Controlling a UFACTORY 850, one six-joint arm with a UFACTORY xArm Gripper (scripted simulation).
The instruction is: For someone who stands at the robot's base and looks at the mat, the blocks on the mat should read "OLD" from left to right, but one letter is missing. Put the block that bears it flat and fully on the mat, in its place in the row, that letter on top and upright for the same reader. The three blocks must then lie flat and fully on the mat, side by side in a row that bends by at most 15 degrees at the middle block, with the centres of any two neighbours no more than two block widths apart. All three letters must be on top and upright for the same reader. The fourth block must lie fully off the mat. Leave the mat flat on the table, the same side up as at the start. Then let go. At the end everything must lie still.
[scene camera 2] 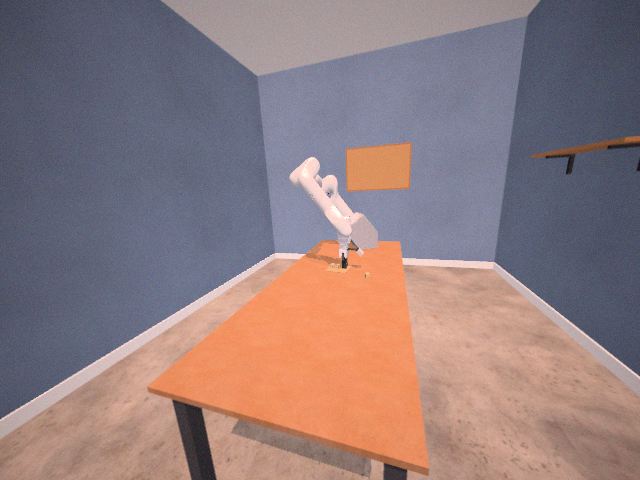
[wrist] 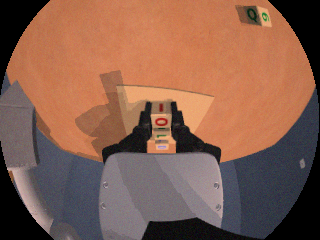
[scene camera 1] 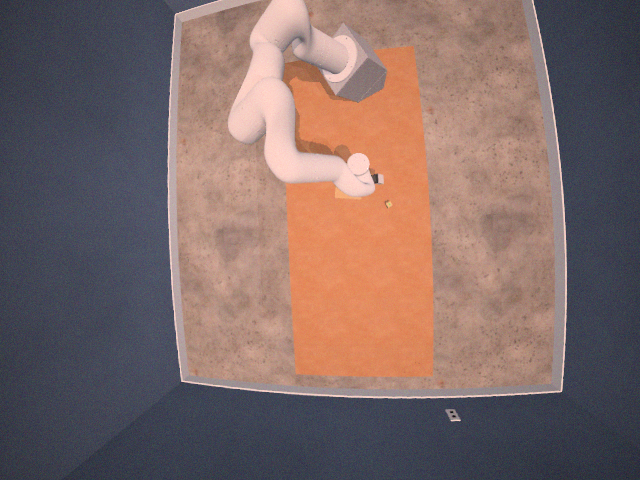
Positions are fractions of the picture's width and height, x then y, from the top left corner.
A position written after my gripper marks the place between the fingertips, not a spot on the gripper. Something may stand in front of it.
I see my gripper (wrist: 0.50,0.46) and a mat (wrist: 0.41,0.41).
